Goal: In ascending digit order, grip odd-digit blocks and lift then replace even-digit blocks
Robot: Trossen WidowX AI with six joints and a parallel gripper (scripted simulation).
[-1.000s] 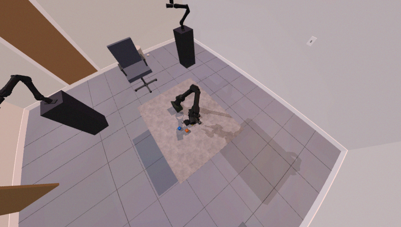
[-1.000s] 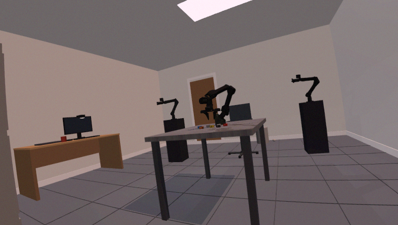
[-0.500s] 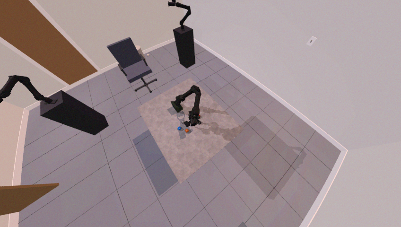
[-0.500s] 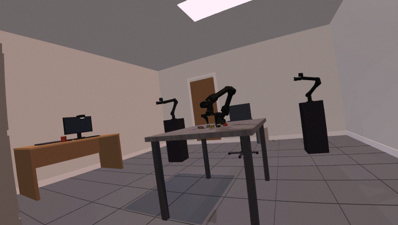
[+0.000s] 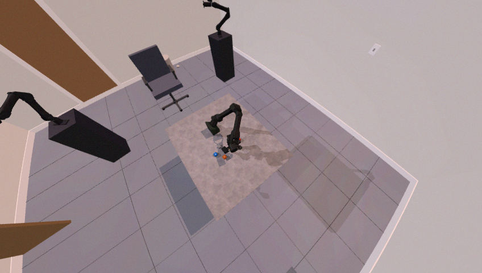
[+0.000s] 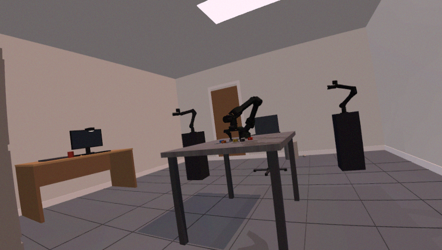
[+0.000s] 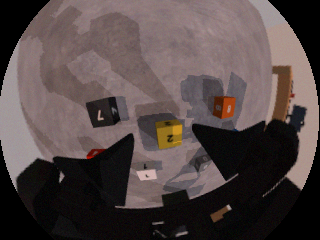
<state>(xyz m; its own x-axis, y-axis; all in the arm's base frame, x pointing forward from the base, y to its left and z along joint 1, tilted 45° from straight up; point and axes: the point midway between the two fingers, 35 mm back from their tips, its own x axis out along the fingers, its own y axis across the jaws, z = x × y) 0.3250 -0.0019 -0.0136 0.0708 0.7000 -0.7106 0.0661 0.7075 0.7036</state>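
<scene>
My gripper tip is 120 mm to the right of the red block and 30 mm past it. Round my gripper tip: yellow block 10 mm to the right, 10 mm behind; then orange block 110 mm to the right, 20 mm ahead; then dark grey block 70 mm to the left, 40 mm ahead.
</scene>
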